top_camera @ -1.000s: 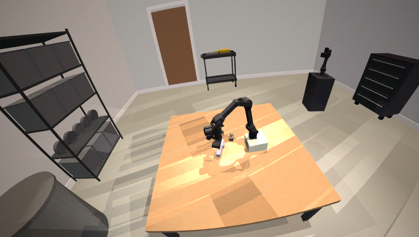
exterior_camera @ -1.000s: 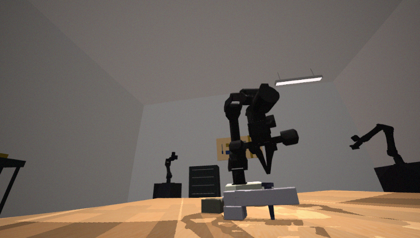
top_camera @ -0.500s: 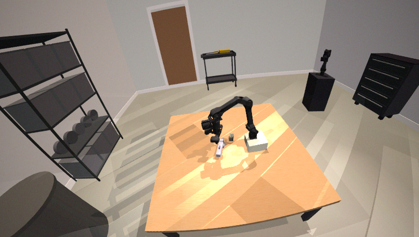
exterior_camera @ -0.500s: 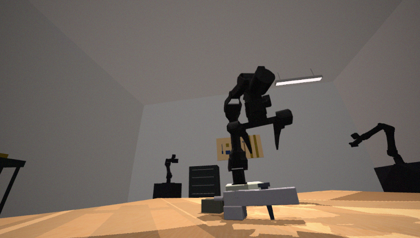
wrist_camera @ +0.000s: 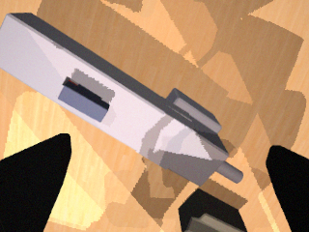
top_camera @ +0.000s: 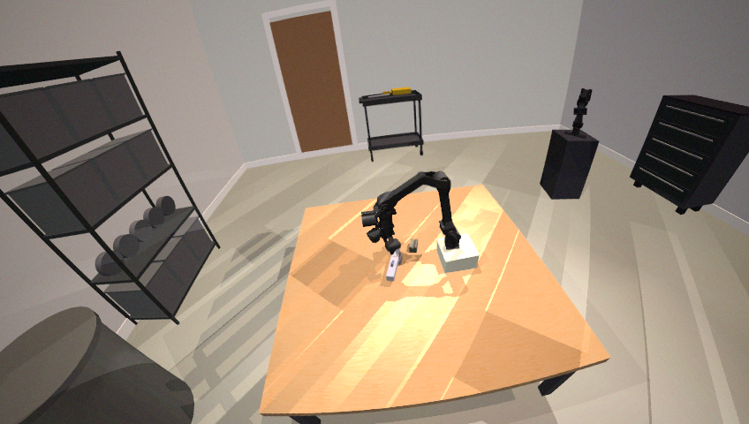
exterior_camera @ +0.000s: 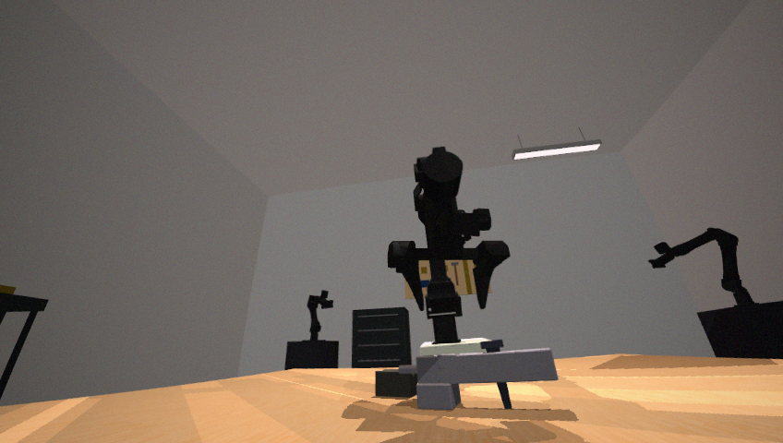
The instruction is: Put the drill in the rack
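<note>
Now: gripper tip 80 mm above the drill, 40 mm to the left of it and 30 mm past it. The rest, counted from my gripper tip: dark t-shaped post (80 mm below, 50 mm to the left, 20 mm behind); then rack (140 mm to the right, 110 mm below, 110 mm behind); then long grey body (90 mm below, 20 mm to the left, 20 mm behind).
</note>
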